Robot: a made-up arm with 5 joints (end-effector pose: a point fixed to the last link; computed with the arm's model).
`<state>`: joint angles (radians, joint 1 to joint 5).
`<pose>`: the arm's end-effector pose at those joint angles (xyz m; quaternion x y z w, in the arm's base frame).
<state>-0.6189 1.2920 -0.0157 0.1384 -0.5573</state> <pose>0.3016 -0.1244 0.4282 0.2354 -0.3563 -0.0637 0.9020</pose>
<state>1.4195 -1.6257 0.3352 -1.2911 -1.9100</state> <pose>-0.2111 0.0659 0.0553 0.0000 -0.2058 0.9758 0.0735</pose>
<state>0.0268 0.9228 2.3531 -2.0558 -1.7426</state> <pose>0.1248 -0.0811 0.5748 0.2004 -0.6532 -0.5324 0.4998</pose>
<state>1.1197 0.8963 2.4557 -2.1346 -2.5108</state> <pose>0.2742 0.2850 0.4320 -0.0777 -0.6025 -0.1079 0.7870</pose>
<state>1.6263 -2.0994 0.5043 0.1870 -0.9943</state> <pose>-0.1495 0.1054 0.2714 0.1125 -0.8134 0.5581 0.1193</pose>
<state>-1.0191 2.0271 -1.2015 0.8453 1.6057</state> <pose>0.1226 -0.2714 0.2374 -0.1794 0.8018 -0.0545 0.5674</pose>
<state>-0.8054 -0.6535 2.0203 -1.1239 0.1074</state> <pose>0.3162 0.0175 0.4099 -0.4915 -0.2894 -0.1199 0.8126</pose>
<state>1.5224 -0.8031 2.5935 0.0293 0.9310</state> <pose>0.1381 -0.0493 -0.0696 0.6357 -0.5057 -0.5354 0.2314</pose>
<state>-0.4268 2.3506 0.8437 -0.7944 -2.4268</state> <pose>0.2455 -0.0159 0.4407 0.6844 -0.1232 -0.0274 0.7181</pose>
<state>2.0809 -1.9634 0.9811 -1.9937 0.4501</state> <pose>0.1509 -0.0594 0.1776 0.9309 0.0005 0.0480 0.3621</pose>
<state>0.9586 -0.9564 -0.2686 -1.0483 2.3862</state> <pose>0.1928 0.2619 0.1393 -0.7672 -0.4844 0.1778 0.3809</pose>
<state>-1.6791 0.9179 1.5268 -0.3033 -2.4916</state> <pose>-0.0068 0.0015 0.1824 0.5636 0.7818 -0.1210 0.2377</pose>
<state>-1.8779 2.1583 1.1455 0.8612 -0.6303</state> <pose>-0.0088 -0.2494 0.0401 0.3162 0.1259 -0.5445 0.7666</pose>
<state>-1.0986 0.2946 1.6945 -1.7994 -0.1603</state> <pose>0.1382 -0.2712 0.3893 -0.0936 -0.2044 -0.8406 0.4928</pose>
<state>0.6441 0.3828 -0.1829 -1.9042 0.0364</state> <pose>0.2155 -0.0064 0.2847 -0.0016 -0.2950 -0.7343 0.6113</pose>
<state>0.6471 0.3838 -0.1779 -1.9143 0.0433</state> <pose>0.2138 -0.0054 0.2866 -0.0045 -0.3004 -0.7366 0.6059</pose>
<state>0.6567 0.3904 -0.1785 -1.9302 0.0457</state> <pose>0.2126 -0.0037 0.2871 -0.0034 -0.3057 -0.7389 0.6005</pose>
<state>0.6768 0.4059 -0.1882 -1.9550 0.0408</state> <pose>0.2124 -0.0009 0.2853 0.0042 -0.3109 -0.7410 0.5952</pose>
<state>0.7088 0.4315 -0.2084 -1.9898 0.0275</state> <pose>0.2136 0.0031 0.2806 0.0191 -0.3155 -0.7425 0.5906</pose>
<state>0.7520 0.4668 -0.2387 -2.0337 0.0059</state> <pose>0.2164 0.0083 0.2730 0.0410 -0.3188 -0.7426 0.5876</pose>
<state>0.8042 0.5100 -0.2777 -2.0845 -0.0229</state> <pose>0.2212 0.0146 0.2626 0.0682 -0.3198 -0.7406 0.5870</pose>
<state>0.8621 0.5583 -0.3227 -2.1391 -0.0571</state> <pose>0.2277 0.0219 0.2500 0.0984 -0.3178 -0.7361 0.5895</pose>
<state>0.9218 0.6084 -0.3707 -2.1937 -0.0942</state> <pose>0.2356 0.0299 0.2359 0.1288 -0.3124 -0.7293 0.5949</pose>
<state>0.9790 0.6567 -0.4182 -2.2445 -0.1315</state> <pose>0.2441 0.0381 0.2214 0.1566 -0.3042 -0.7210 0.6026</pose>
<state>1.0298 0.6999 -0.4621 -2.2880 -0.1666</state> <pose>0.2523 0.0459 0.2075 0.1802 -0.2938 -0.7121 0.6117</pose>
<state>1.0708 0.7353 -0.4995 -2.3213 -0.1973</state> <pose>0.2596 0.0526 0.1953 0.1985 -0.2827 -0.7037 0.6209</pose>
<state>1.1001 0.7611 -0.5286 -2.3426 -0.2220</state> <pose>0.2654 0.0578 0.1856 0.2115 -0.2722 -0.6965 0.6294</pose>
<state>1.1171 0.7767 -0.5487 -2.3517 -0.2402</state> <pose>0.2696 0.0612 0.1788 0.2196 -0.2632 -0.6909 0.6365</pose>
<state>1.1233 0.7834 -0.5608 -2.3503 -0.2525</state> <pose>0.2725 0.0629 0.1749 0.2240 -0.2559 -0.6869 0.6423</pose>
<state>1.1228 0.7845 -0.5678 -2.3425 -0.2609</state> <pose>0.2746 0.0635 0.1727 0.2261 -0.2498 -0.6839 0.6472</pose>
